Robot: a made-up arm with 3 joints. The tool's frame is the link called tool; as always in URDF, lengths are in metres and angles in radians.
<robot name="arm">
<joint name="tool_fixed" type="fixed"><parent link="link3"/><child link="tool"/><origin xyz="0.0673 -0.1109 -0.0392" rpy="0 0 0"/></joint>
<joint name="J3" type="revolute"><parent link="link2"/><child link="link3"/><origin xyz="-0.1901 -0.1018 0.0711" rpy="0 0 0"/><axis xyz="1 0 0"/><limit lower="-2.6" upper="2.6"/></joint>
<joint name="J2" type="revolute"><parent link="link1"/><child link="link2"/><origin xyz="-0.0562 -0.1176 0.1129" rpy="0 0 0"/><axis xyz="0 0 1"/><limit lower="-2.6" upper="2.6"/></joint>
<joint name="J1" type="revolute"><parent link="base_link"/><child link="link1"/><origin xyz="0 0 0.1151" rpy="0 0 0"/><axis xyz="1 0 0"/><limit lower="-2.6" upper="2.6"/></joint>
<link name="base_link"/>
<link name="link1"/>
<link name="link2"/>
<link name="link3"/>
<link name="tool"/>
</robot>
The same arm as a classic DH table. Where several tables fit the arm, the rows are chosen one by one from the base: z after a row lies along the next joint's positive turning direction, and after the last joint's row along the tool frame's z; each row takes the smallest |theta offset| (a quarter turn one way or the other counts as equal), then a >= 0, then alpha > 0; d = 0 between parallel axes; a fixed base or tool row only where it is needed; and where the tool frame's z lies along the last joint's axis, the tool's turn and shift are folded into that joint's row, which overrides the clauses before.
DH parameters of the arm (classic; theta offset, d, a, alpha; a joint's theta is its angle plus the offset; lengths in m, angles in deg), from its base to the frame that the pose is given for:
base (fixed): 90 0.1151 0 90
J1: 0 -0.0562 -0.1176 -90
J2: 0 0.184 -0.1018 90
J3: 0 -0.1228 -0.1109 -90
tool (fixed): -90 -0.0392 0 0
Joint limits (deg, base to tool): -148.97..148.97 -148.97..148.97 -148.97..148.97

